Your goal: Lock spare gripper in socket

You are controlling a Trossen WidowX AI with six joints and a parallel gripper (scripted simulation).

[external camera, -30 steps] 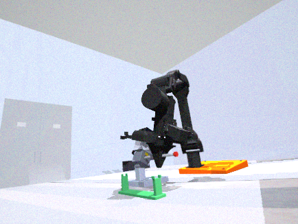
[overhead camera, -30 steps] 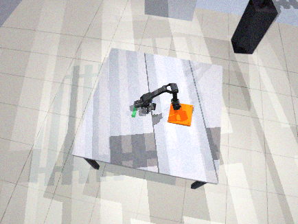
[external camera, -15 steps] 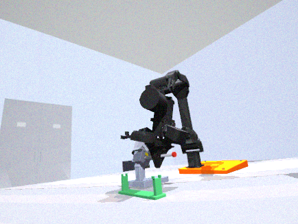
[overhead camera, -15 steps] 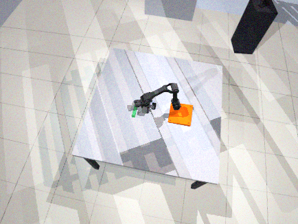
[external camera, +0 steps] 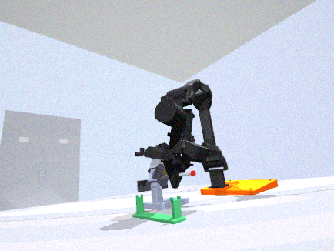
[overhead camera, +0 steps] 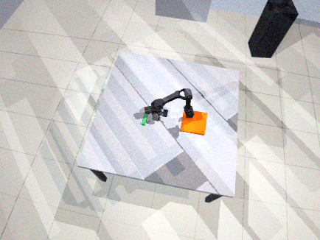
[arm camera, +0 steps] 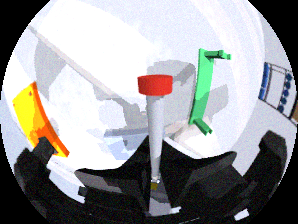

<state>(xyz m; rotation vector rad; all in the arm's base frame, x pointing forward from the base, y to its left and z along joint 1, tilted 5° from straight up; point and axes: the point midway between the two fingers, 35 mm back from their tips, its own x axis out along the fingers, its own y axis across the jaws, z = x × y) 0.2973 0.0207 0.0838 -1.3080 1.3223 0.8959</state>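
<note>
My gripper tip is 20 mm past the grey mount and 60 mm to the left of it. Also, from my gripper tip: green rack (100 mm ahead, 30 mm to the left, 30 mm below); spare gripper (30 mm behind, 60 mm to the right, 70 mm above).
</note>
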